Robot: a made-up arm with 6 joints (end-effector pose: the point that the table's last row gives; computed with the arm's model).
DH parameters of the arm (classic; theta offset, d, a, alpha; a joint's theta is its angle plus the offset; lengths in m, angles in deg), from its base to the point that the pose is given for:
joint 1: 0 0.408 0 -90
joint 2: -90 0 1.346 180
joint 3: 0 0 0 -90
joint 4: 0 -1.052 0 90
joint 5: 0 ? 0 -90
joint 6: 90 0 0 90
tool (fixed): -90 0 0 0
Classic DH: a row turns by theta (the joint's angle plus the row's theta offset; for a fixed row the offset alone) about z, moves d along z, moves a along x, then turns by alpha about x.
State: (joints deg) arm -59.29 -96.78 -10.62 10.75 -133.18 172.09
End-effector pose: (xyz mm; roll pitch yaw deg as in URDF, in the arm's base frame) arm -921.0 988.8 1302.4 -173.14 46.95 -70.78
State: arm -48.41 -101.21 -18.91 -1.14 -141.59 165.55
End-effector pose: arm -997.4 684.0 1188.1 -165.25 59.29 -47.02
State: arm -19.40 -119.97 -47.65 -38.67 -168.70 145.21
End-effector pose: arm -710.2 8.4 682.5 -41.63 78.74 121.76
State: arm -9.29 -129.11 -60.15 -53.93 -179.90 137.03
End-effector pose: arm -468.3 -97.6 456.1 -11.17 69.02 170.48
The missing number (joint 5, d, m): 0.292
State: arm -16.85 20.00 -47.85 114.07 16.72 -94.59
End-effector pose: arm 1091.1 -206.0 799.0 23.69 68.64 29.29
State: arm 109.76 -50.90 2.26 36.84 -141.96 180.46
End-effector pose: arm 407.2 -442.3 2203.8 107.31 67.82 7.91
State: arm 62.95 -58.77 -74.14 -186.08 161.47 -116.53
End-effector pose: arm -317.0 17.7 856.9 110.66 3.06 -118.98
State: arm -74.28 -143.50 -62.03 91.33 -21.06 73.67
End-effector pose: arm -246.3 900.2 409.7 -96.51 -67.54 -144.36
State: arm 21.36 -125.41 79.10 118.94 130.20 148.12
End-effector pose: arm -1865.9 -578.0 -1040.8 -60.47 -37.16 78.37
